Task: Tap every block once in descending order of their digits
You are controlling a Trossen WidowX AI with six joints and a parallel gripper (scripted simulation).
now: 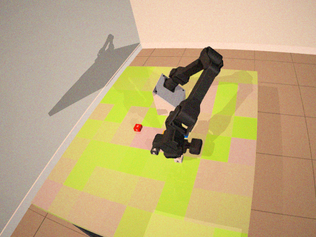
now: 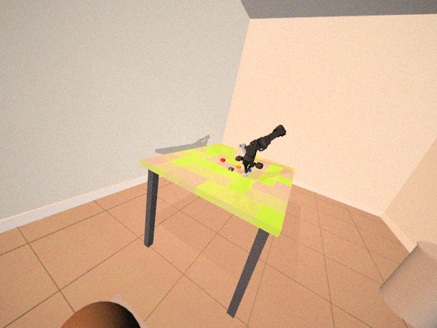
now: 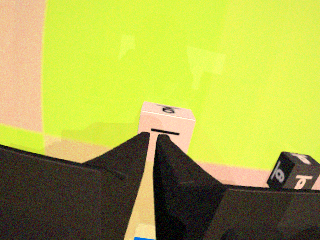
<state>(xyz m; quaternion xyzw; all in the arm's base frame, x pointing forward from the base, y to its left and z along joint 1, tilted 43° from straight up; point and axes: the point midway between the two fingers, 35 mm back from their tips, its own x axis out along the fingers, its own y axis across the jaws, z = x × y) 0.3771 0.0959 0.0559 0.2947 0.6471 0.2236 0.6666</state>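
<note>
My gripper tip is 1 cm to the left of the white block and 2 cm above it. From my gripper tip the other things lie so: red block: 16 cm behind, 24 cm to the right, 2 cm below; blue block: 14 cm behind, 2 cm below; black block: 3 cm behind, 12 cm to the right, 2 cm below.
</note>
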